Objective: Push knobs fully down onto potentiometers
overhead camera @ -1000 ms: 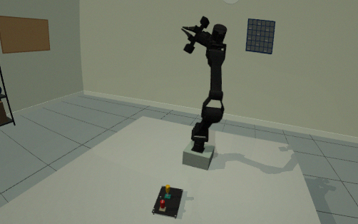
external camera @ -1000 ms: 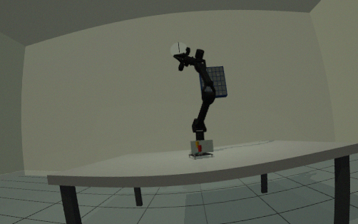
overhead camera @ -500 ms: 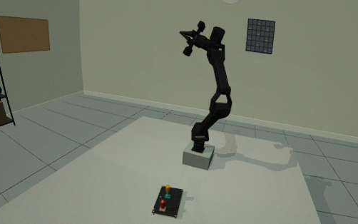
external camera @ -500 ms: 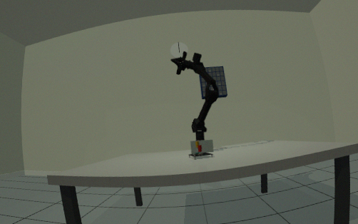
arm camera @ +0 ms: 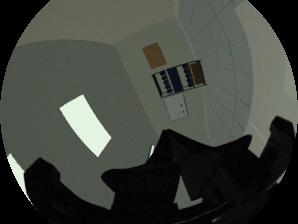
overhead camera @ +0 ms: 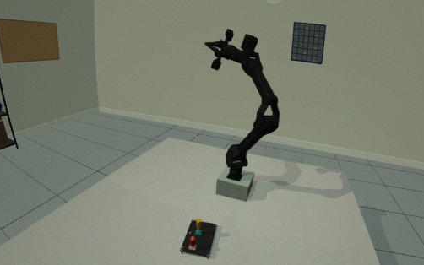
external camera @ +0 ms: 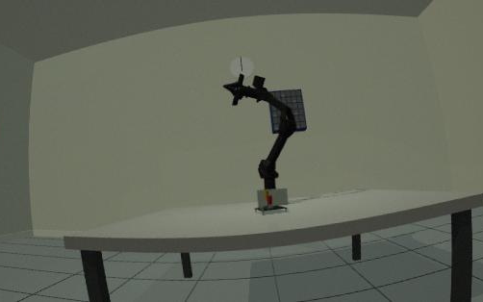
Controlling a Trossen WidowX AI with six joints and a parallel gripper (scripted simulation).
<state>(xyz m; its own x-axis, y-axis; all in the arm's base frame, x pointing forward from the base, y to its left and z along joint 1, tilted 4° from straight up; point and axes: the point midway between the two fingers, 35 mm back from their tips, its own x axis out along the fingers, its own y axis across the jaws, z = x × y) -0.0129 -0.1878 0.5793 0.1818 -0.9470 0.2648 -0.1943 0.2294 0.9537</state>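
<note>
Now: the yellow knob 600 mm below my gripper tip, 390 mm ahead of it and 180 mm to the left of it. The rest, counted from my gripper tip: red knob: 620 mm below, 460 mm ahead, 190 mm to the left.
</note>
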